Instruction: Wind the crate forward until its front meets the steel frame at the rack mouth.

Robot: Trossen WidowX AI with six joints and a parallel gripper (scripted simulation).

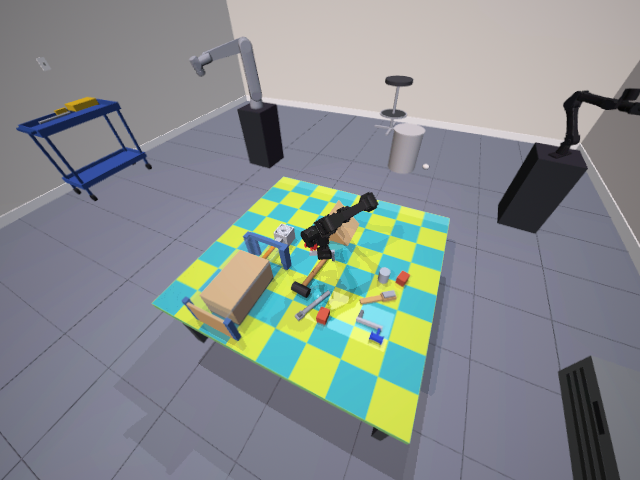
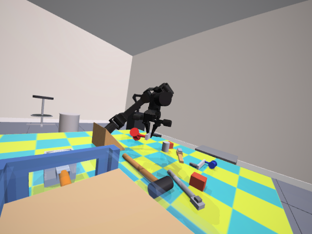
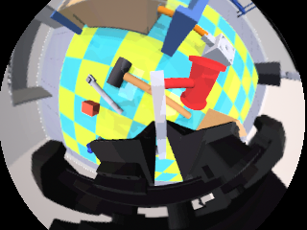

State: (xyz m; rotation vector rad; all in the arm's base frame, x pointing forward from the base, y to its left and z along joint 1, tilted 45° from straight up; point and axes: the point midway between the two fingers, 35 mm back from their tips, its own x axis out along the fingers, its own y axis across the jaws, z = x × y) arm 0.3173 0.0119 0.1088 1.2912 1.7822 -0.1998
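The winch handle is 20 mm to the right of my gripper tip and 10 mm above it. The rest, counted from my gripper tip: brush 10 mm ahead, 320 mm to the left, 150 mm below; then red grip 60 mm to the right, 10 mm above; then grey winch 140 mm behind, 330 mm to the right, 130 mm below.
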